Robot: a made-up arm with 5 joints.
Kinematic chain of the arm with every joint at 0, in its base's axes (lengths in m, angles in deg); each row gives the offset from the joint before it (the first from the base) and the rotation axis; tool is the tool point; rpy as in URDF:
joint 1: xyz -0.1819 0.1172 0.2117 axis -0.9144 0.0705 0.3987
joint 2: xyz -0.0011 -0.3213 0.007 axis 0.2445 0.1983 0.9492
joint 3: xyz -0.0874 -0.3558 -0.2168 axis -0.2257 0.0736 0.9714
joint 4: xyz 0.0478 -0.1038 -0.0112 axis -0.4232 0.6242 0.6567
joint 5: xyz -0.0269 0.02 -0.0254 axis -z
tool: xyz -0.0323 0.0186 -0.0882 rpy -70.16 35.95 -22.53
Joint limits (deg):
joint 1: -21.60..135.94
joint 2: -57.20..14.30
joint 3: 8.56..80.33
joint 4: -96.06..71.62
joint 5: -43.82..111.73
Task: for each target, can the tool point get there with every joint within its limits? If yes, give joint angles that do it. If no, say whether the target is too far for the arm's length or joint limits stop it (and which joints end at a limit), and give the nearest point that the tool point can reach.
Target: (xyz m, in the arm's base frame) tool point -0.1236 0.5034 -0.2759
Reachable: no: joint limits stop it (at a limit: joint 1, joint 2, joint 3, joint 4) | nearest point -0.2010 -0.2705 -0.2142 | short by 0.780 m
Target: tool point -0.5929 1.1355 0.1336
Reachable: no: too far | nearest point -0.0483 0.4964 0.8661 | short by 1.114 m
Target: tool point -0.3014 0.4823 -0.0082
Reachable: no: joint limits stop it (at a limit: joint 1, joint 2, joint 3) | nearest point -0.4079 -0.2590 -0.1867 | short by 0.770 m
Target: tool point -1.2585 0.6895 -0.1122
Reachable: no: too far | nearest point -0.7310 -0.2854 -0.2093 | short by 1.113 m
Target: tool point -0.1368 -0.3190 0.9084
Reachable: yes | joints 80.12 -49.09 49.39 50.25 32.73
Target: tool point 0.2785 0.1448 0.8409
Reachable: yes | joints 117.07 1.85 22.43 -8.88 84.28
